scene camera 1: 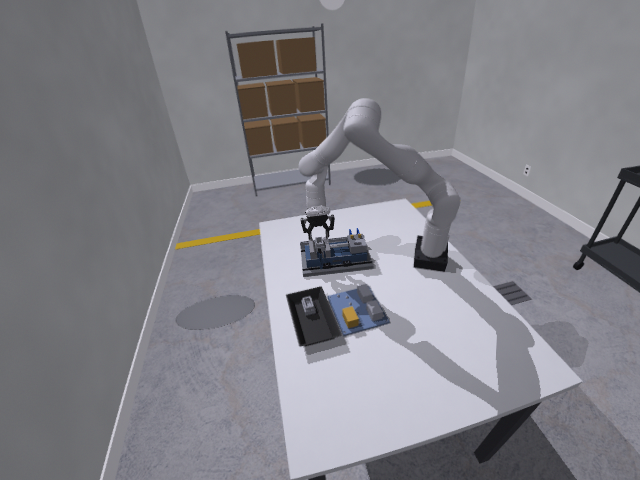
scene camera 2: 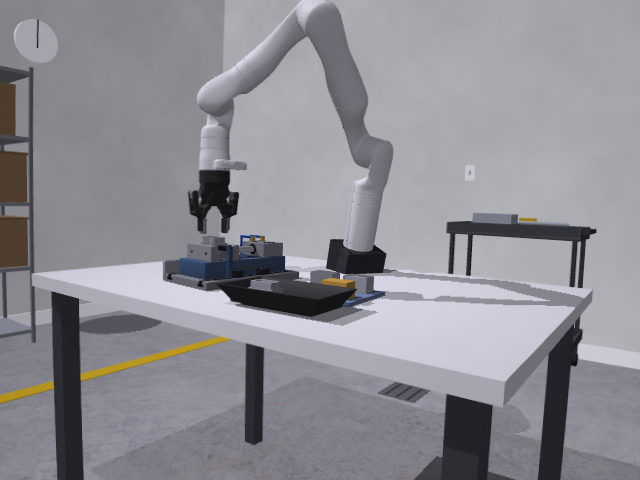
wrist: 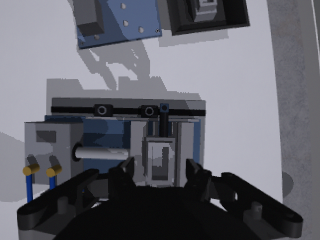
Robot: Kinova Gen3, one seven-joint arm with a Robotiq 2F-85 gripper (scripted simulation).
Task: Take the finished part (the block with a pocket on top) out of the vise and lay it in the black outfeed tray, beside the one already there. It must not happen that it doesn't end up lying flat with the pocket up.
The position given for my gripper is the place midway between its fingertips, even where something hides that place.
I see my gripper [scene camera 2: 213, 233], a blue vise [scene camera 2: 195, 268] and a blue fixture plate [scene camera 1: 337, 303].
My gripper also shows in the wrist view [wrist: 160, 166]. The blue vise is seen too in the wrist view [wrist: 100, 133].
